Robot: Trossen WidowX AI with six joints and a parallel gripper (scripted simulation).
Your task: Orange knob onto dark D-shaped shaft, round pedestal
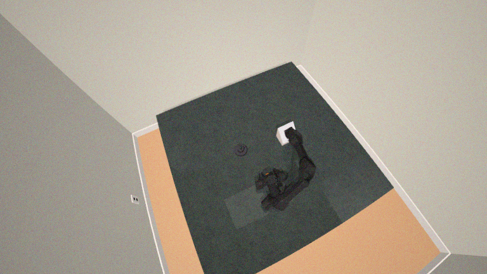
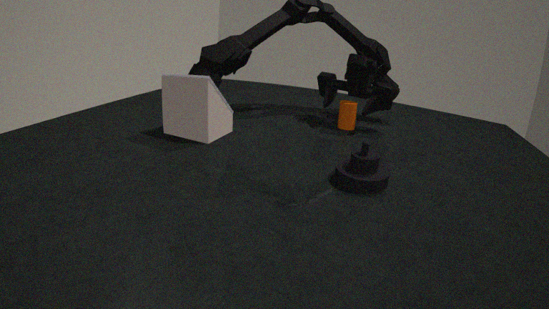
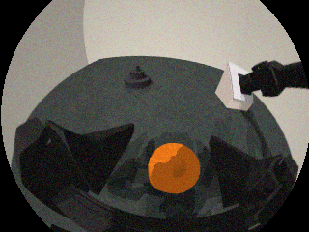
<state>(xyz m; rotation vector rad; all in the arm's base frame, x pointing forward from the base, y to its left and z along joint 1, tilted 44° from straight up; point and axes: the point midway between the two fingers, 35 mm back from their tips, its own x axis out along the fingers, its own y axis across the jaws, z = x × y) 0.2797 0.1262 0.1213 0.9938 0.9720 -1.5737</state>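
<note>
Now: gripper tip 10 mm short of the orange knob, 40 mm to the right of it and 20 mm above it. Round my gripper tip: dark round pedestal (70 mm ahead, 220 mm to the right, 20 mm below).
</note>
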